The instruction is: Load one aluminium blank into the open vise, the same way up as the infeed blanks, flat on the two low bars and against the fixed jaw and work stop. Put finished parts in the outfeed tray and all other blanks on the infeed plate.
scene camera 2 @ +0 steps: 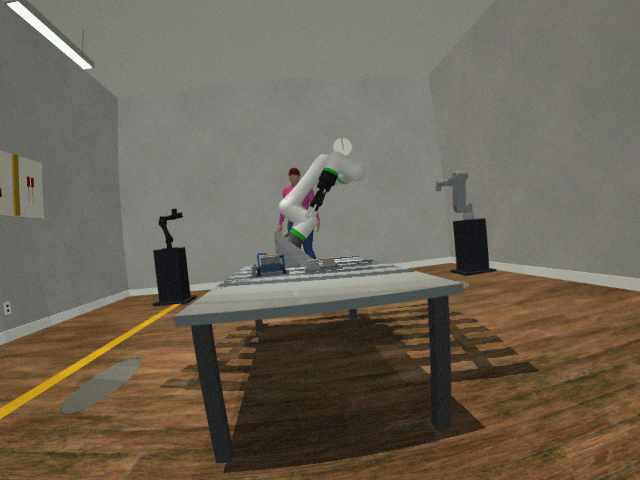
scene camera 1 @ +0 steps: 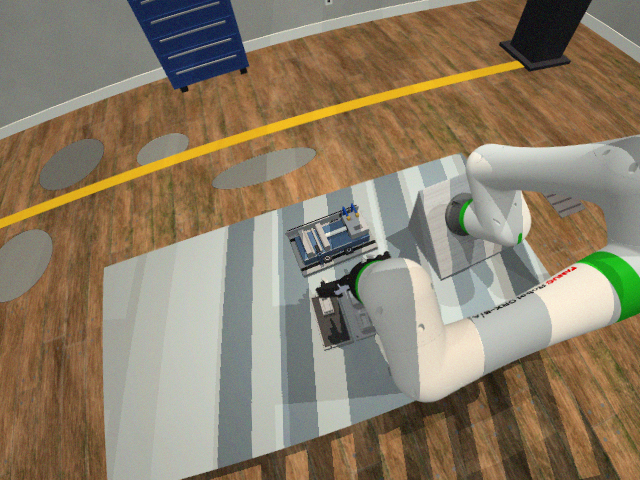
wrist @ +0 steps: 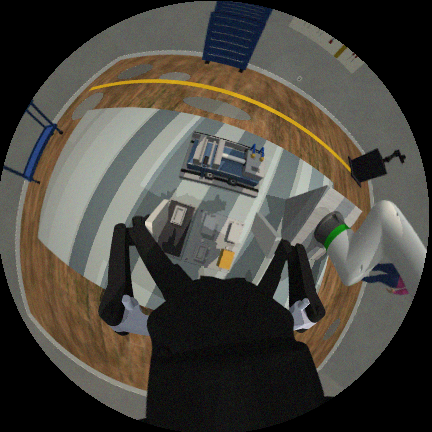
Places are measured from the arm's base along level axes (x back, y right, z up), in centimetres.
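Pixels of known places: gripper, between the fingertips: (scene camera 2: 309, 217) (scene camera 1: 347, 271) (wrist: 211, 215); arm's base, origin of its link: (scene camera 2: 291, 243) (scene camera 1: 463, 214) (wrist: 328, 226).
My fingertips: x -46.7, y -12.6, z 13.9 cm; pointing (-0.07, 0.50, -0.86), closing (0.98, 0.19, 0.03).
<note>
For each thing: its top centre in the pictures, then the offset to it from my fingertips.
- vise, centre of its top: (wrist: 230, 152) (scene camera 1: 330, 229) (scene camera 2: 268, 255) dx +1.6, dy +24.4, dz -18.5 cm
- light part, centre of its top: (wrist: 177, 214) (scene camera 1: 326, 303) dx -7.7, dy +0.4, dz -24.3 cm
- grey infeed plate, centre of its top: (wrist: 214, 241) (scene camera 1: 370, 306) dx +6.9, dy -4.2, dz -27.6 cm
- pale block, centre of its top: (wrist: 234, 232) dx +11.7, dy +0.4, dz -24.1 cm
- orange block, centre of its top: (wrist: 226, 259) dx +11.6, dy -8.7, dz -24.1 cm
The vise (scene camera 1: 338, 238) (scene camera 2: 271, 265) (wrist: 227, 166) stands on the table with its jaws apart; I cannot make out a blank in it. The dark outfeed tray (scene camera 1: 321, 324) (wrist: 189, 223) holds a light part (scene camera 1: 326, 305) (wrist: 178, 215) with a rectangular outline on top. Beside it is the grey infeed plate (wrist: 192, 246), with a grey block (wrist: 210, 226) and another grey block (wrist: 201, 253). A pale block (wrist: 234, 232) and an orange block (wrist: 226, 259) are to their right. My gripper (scene camera 1: 354, 272) (scene camera 2: 312, 210) (wrist: 211, 215) is wide open and empty, high above the plate and tray.
The arm's slanted grey base mount (scene camera 1: 439, 232) (wrist: 304, 212) stands on the table right of the vise. The arm hides part of the infeed plate in the first scene view. A blue drawer cabinet (scene camera 1: 191, 38) (wrist: 235, 37) stands beyond the table. A person (scene camera 2: 294, 191) stands behind the arm.
</note>
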